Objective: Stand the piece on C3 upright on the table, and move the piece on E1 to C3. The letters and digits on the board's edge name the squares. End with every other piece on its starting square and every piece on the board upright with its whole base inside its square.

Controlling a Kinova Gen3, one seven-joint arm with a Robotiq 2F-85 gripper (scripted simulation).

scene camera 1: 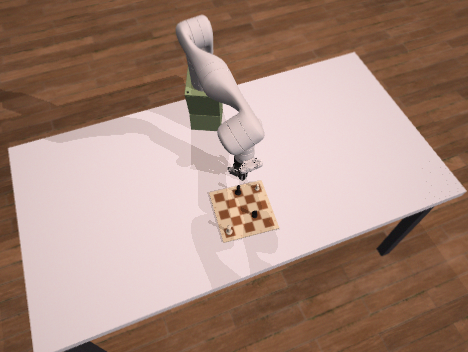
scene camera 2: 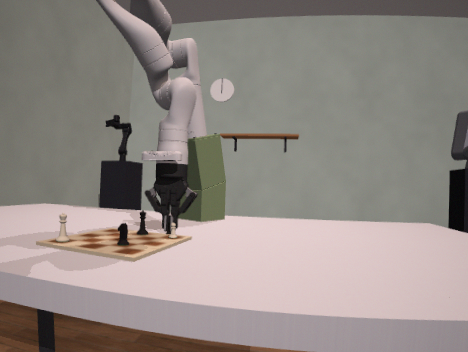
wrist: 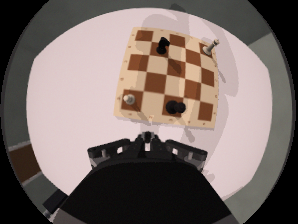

The pictures show: the gripper and a chessboard.
The gripper shows as well in the wrist view.
